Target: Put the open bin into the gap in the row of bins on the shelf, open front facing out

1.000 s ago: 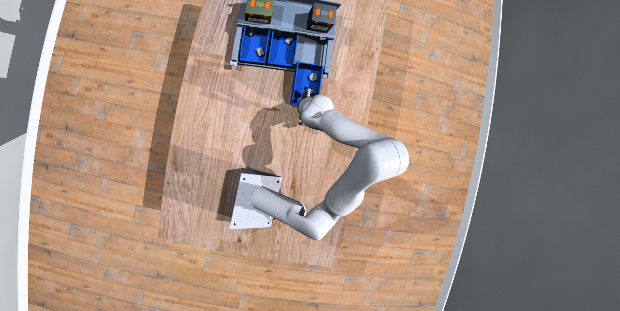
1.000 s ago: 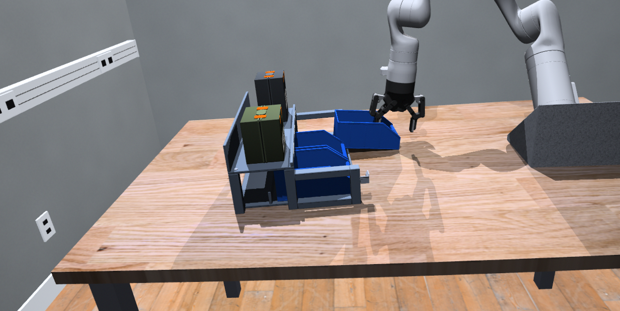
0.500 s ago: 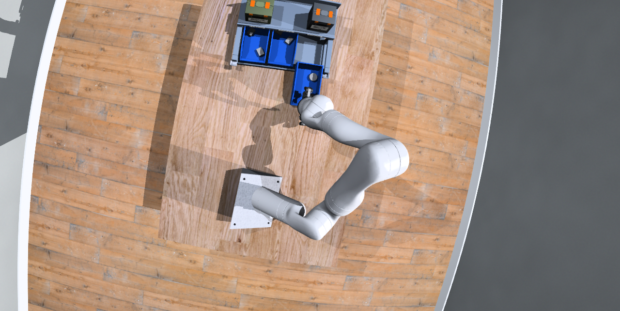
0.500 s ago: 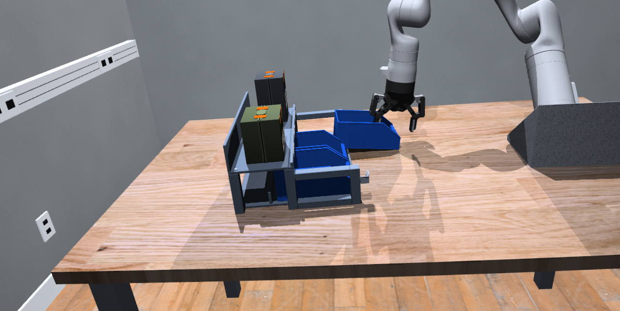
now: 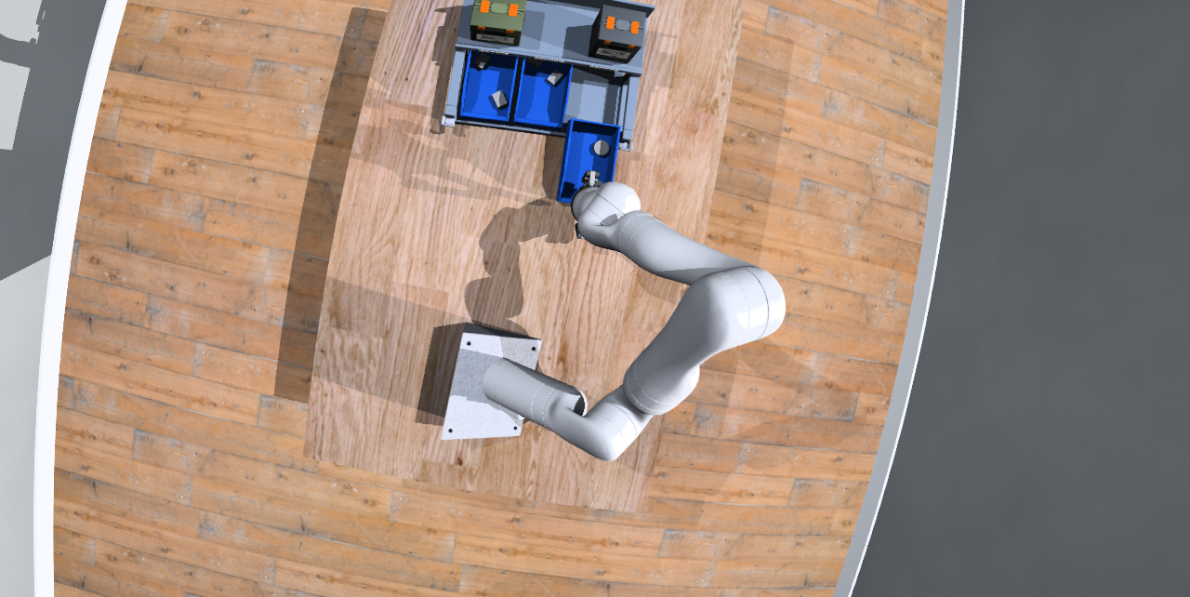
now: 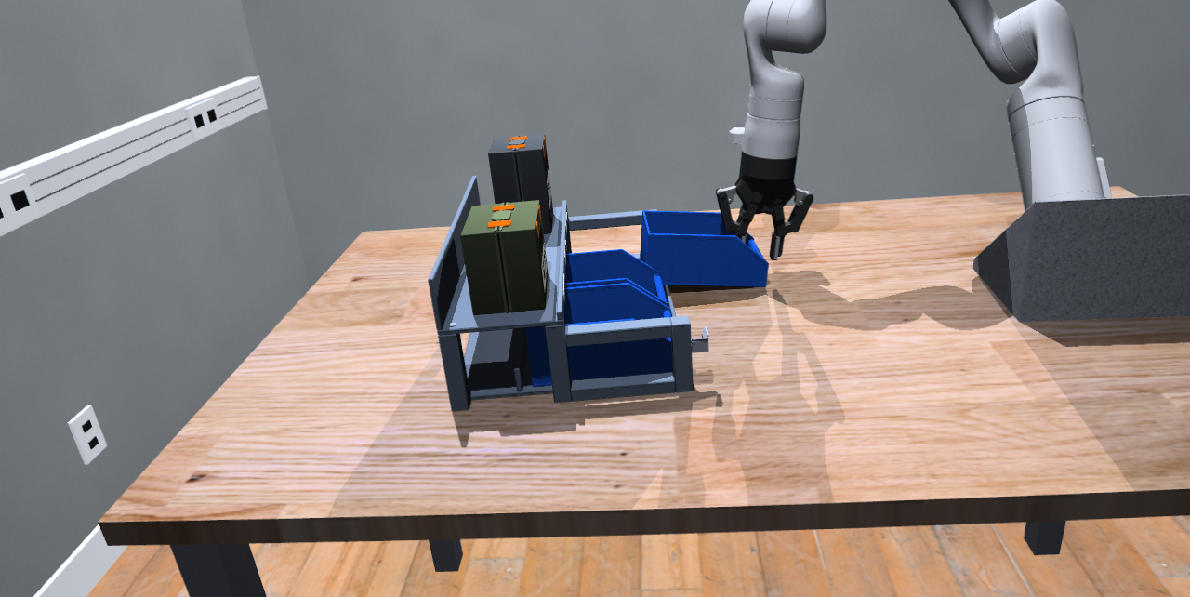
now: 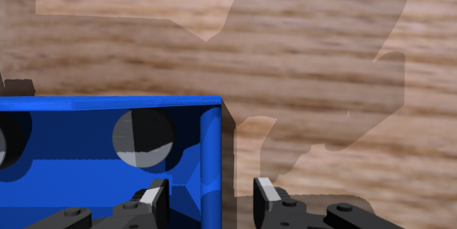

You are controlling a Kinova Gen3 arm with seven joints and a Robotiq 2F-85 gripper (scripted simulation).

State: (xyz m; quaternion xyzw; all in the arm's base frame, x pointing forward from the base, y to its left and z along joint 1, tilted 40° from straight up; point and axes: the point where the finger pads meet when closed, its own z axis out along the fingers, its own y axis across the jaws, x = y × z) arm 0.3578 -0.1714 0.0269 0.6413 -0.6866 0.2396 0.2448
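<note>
My gripper is now 120 mm short of the round grey part, 30 mm to the left of it and 10 mm above it. Also, from my hand: green box (340 mm ahead, 200 mm to the left, 110 mm above); then dark box (330 mm ahead, 30 mm to the right, 120 mm above); then shelf (270 mm ahead, 100 mm to the left, 30 mm above).
</note>
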